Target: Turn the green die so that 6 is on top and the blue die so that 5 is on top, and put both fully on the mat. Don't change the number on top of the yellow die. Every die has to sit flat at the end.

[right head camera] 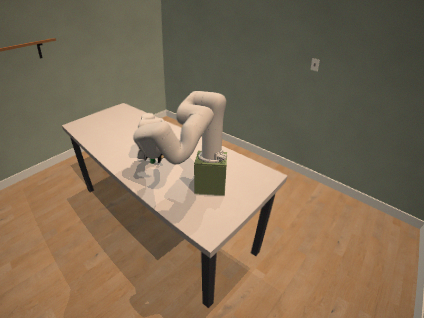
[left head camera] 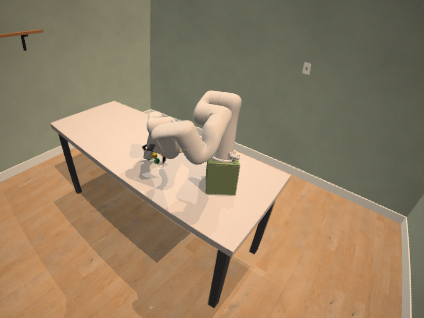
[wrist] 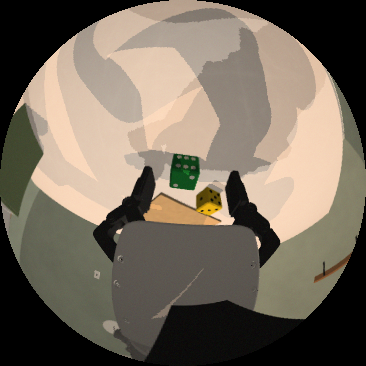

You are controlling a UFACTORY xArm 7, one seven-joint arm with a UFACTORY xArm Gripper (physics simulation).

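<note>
My gripper (left head camera: 155, 155) (right head camera: 153, 159) (wrist: 190, 176) is open and empty, low over the dice, its fingers on either side of them in the wrist view. The green die (left head camera: 156, 161) (right head camera: 152, 160) (wrist: 184, 172) shows six spots on one face and two on another; the two-spot face appears to be on top. The yellow die (left head camera: 155, 155) (wrist: 209, 201) sits near it, apart, off the mat, its brighter face up with what look like three spots. The tan mat (wrist: 177, 212) shows partly, beyond the dice towards the palm. The blue die does not show.
The arm stands on a green block (left head camera: 222, 177) (right head camera: 210, 177) (wrist: 17, 160) on the white table (left head camera: 250, 200) (right head camera: 240, 200) (wrist: 310, 165). The arm's links hang over the table and hide the mat area in both head views. The table's long front edge lies beside the dice.
</note>
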